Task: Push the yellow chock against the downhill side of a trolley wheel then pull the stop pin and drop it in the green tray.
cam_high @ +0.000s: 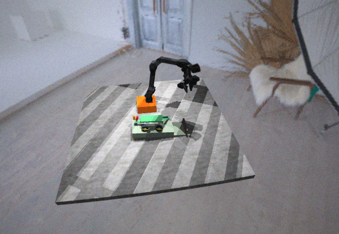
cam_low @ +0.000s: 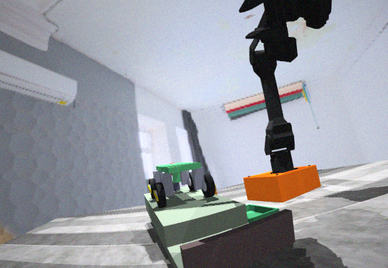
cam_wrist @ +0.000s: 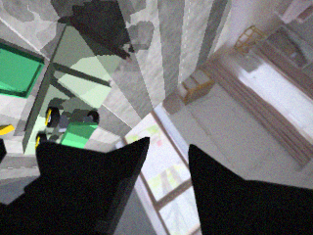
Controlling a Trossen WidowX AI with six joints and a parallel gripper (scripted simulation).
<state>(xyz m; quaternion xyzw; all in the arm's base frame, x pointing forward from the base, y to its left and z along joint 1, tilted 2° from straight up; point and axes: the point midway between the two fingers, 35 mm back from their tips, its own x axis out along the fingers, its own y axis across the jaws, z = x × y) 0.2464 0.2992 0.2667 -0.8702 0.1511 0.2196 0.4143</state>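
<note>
The red-headed stop pin is 41 cm to the right of my gripper tip, 19 cm below it and 5 cm ahead of it. From my gripper tip the other things lie so: brown end wall (29 cm below, 7 cm ahead, 3 cm to the right); then pale green ramp (29 cm to the right, 28 cm below, 7 cm ahead); then trolley (30 cm to the right, 21 cm below, 7 cm ahead).
</note>
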